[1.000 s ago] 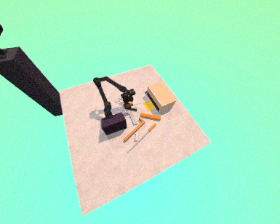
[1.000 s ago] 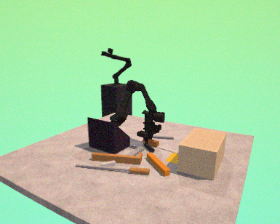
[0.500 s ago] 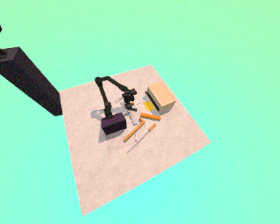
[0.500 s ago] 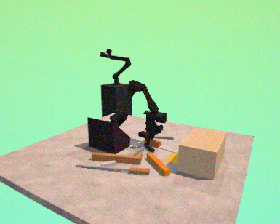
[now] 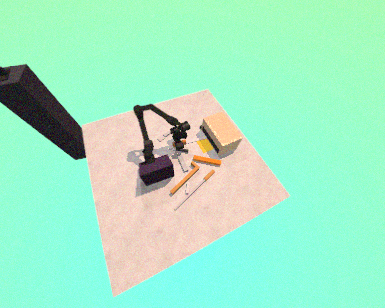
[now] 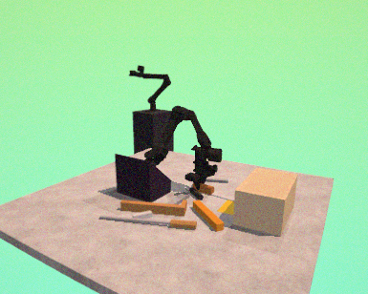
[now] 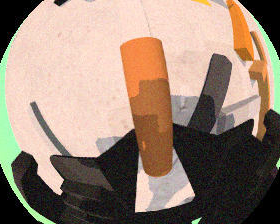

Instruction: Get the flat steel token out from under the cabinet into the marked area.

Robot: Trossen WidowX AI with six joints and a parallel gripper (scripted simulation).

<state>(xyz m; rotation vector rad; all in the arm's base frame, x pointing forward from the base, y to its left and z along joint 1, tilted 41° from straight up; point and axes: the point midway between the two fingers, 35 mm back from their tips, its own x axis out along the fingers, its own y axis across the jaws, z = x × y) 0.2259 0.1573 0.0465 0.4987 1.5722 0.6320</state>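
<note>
My gripper tip is 10 mm past the dark-handled tool and 50 mm to the left of it. From my gripper tip the other things lie so: orange bar 190 mm ahead, 210 mm to the right, 10 mm above.
</note>
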